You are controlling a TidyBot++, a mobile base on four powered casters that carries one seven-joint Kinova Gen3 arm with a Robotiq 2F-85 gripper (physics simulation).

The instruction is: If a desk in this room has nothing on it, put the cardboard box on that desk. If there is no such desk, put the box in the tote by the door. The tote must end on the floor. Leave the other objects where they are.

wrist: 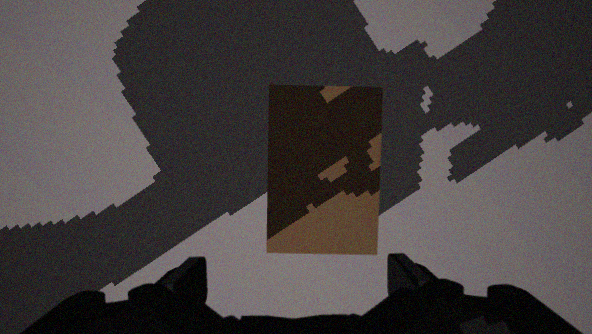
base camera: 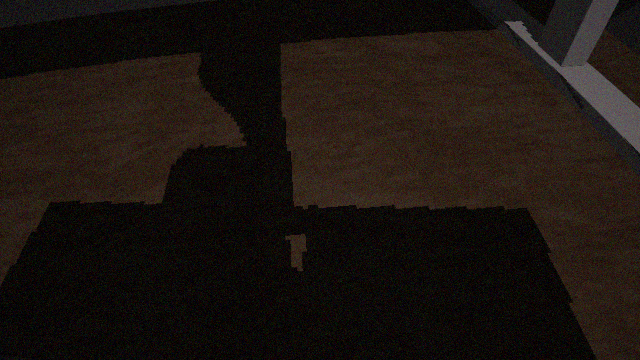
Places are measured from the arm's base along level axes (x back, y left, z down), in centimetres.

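Pixels of known places: gripper, between the fingertips: (wrist: pixel 296 275).
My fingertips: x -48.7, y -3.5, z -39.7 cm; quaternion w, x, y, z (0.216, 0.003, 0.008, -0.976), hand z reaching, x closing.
Behind a point stands the place of what it marks.
The cardboard box (wrist: pixel 325 215) @[x -51.1, y -2.1, z -37.3 cm] is a tan upright rectangle near the middle of the wrist view, lying on a pale surface (wrist: pixel 55 125) @[x -37.0, y 10.7, z -32.3 cm]. Shadow covers most of its top; its lower part is lit. My gripper (wrist: pixel 296 275) @[x -48.7, y -3.5, z -39.7 cm] is open and empty, its two dark fingertips at the bottom of the wrist view. The box shows ahead of the fingertips, between them but nearer the right one; the height above it is hard to tell. The tote does not show in either view. Neither the box nor the gripper shows in the base camera view.
In the base camera view, a brown wood-grained floor (base camera: pixel 410 120) @[x -52.7, y -11.8, z 39.7 cm] carries a large dark shadow. A pale grey frame (base camera: pixel 600 90) @[x -58.4, y -43.7, z 37.2 cm] with a foot bar and uprights stands at the upper right. A dark band and a grey surface run along the top left.
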